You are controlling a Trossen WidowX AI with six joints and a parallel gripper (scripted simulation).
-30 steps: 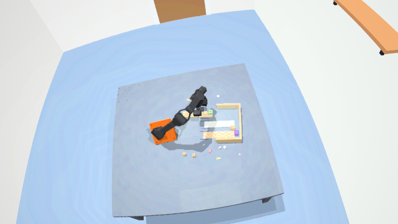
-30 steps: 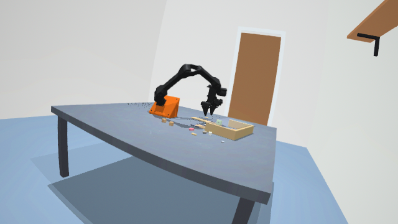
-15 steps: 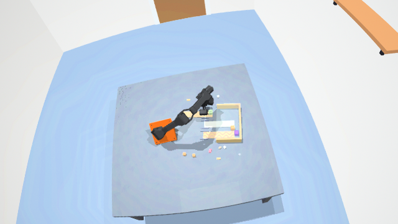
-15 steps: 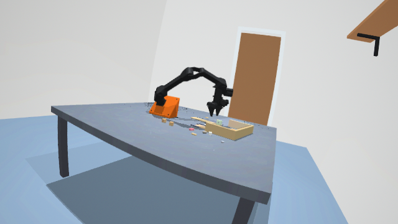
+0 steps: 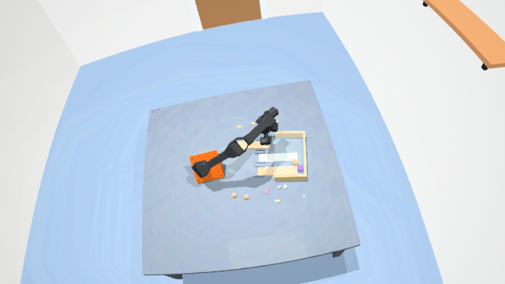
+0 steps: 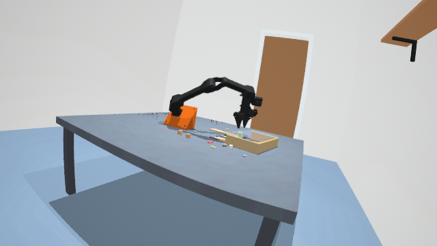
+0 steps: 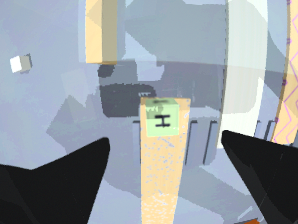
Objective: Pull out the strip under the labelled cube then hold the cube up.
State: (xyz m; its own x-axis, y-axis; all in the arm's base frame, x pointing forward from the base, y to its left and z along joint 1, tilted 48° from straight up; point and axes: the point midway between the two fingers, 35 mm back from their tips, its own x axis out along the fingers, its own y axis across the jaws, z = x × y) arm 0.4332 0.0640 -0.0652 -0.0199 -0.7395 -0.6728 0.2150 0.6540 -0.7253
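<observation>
My gripper tip is 40 mm above the labelled cube. From my gripper tip the other things lie so: dotted strip: 100 mm behind, 60 mm below, 20 mm to the left.
</observation>
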